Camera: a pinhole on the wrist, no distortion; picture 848 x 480 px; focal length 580.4 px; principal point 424.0 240.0 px. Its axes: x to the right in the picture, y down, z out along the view. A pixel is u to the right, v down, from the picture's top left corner.
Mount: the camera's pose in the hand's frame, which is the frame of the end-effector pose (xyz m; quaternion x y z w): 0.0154 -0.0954 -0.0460 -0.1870 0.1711 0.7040 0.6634
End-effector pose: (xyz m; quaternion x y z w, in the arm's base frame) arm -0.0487 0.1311 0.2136 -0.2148 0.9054 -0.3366 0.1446
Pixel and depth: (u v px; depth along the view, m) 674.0 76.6 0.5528
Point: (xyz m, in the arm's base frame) -0.1530 0.1552 -0.2999
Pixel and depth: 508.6 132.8 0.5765
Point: -0.0409 0.0378 -0.2808
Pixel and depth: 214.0 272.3 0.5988
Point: 0.2107 -0.1687 -0.2133
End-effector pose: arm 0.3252 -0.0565 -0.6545 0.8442 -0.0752 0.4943 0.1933
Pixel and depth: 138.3 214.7 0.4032
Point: 0.6860 -0.1523 -0.8236
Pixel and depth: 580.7 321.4 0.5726
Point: 0.4820 -0.5006 -0.8203
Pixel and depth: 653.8 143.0 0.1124
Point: 0.3637 -0.0663 -0.6438
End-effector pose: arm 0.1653 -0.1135 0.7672 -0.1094 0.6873 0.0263 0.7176
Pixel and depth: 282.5 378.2 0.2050
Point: 0.3249 -0.1195 0.8151
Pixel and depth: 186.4 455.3 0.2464
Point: 0.3872 -0.1290 0.8614
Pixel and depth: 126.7 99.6 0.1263
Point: 0.2784 -0.1858 0.7367
